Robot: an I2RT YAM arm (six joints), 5 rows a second.
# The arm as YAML. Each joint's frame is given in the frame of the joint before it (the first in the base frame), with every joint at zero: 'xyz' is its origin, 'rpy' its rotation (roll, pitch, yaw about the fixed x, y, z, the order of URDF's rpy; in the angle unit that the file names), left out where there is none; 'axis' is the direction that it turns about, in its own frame. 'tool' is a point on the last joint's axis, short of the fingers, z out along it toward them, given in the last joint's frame.
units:
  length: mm
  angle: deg
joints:
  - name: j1
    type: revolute
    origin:
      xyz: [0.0, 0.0, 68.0]
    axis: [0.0, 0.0, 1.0]
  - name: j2
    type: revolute
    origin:
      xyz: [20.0, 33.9, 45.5]
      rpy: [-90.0, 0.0, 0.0]
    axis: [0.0, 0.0, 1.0]
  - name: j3
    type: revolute
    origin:
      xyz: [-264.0, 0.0, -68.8]
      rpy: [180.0, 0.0, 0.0]
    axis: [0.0, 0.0, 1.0]
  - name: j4
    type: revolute
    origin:
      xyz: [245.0, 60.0, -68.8]
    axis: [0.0, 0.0, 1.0]
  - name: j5
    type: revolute
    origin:
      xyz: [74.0, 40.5, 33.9]
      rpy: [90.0, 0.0, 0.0]
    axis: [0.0, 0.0, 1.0]
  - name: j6
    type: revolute
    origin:
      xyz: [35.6, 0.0, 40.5]
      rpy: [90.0, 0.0, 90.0]
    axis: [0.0, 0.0, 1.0]
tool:
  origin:
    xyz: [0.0, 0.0, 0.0]
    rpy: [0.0, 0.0, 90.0]
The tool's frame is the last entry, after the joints.
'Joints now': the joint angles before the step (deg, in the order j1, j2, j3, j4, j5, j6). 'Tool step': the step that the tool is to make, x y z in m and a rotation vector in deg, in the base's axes. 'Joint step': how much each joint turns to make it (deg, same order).
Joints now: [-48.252 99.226 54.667 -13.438 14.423 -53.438]
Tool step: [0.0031 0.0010 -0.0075 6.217 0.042 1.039]
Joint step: [0.089 2.115 1.935 -4.749 -4.045 1.229]
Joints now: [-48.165 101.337 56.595 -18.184 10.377 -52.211]
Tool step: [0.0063 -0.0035 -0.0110 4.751 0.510 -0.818]
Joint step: [0.177 3.613 2.646 -3.251 -2.114 2.109]
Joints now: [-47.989 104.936 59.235 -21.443 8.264 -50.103]
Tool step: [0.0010 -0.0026 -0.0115 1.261 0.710 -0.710]
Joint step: [-0.174 2.287 0.258 0.528 -0.089 0.622]
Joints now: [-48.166 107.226 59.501 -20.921 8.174 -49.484]
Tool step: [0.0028 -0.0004 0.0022 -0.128 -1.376 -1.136]
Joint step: [0.263 -0.070 0.361 0.353 -0.353 1.663]
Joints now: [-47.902 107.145 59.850 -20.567 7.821 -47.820]
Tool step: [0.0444 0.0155 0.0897 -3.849 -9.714 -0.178]
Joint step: [6.672 -6.309 12.546 -10.259 -0.610 7.991]
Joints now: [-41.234 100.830 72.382 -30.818 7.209 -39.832]
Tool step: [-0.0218 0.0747 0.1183 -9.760 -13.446 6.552]
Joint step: [7.902 -20.433 1.923 -5.917 0.517 1.251]
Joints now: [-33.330 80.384 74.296 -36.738 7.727 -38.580]
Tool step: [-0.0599 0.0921 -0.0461 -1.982 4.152 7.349]
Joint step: [13.262 -21.747 -23.477 -1.393 6.763 1.561]
